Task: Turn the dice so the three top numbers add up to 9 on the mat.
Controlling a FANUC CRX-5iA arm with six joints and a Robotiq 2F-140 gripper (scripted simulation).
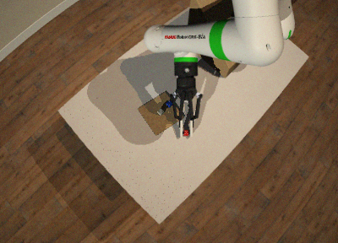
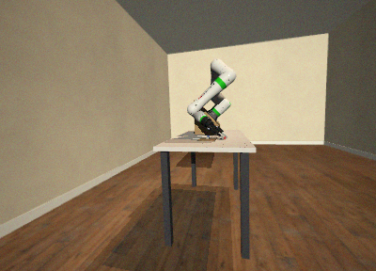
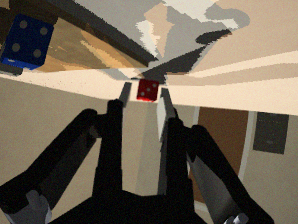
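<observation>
The red die is 10 mm ahead of my hand, 10 mm to the left of it and 20 mm below it. From my hand the other things lie so: white die: 130 mm to the right, 20 mm below; then mat: 130 mm to the right, 30 mm below; then blue die: 50 mm behind, 120 mm to the right, 20 mm below.
</observation>
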